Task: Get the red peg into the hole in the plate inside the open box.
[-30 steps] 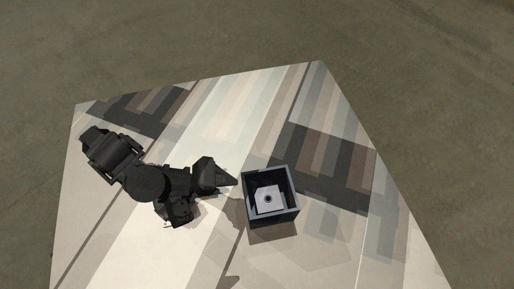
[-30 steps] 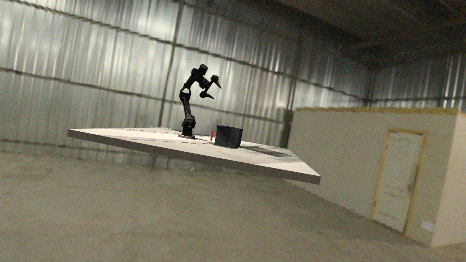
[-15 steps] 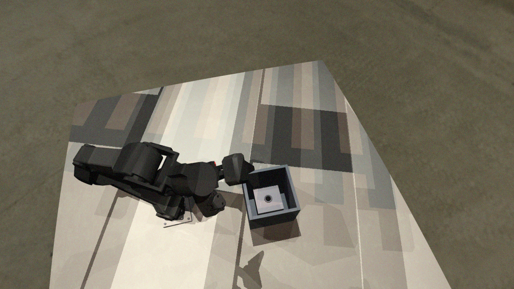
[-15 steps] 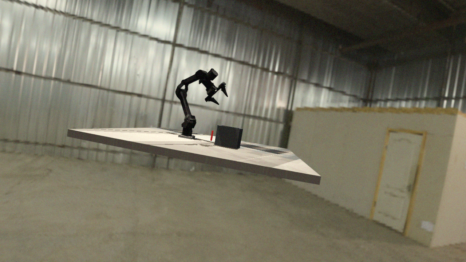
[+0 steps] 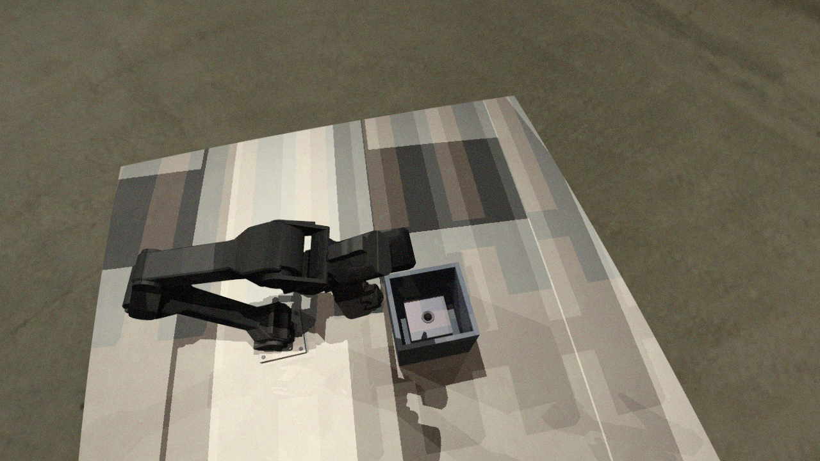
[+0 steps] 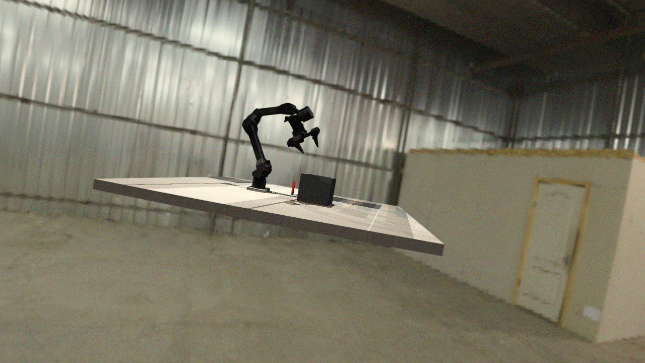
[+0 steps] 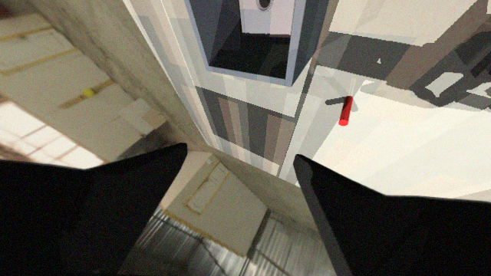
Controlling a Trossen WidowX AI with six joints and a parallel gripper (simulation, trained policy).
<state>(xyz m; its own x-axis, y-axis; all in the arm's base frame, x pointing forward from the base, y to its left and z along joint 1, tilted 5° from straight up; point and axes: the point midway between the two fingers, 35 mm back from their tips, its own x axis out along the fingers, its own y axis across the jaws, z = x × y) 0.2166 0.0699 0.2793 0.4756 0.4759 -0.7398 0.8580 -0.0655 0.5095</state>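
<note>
My gripper tip is 100 mm past the red peg, 80 mm to the right of it and 230 mm above it. From my gripper tip the other things lie so: pale plate: 90 mm ahead, 60 mm to the right, 220 mm below.
</note>
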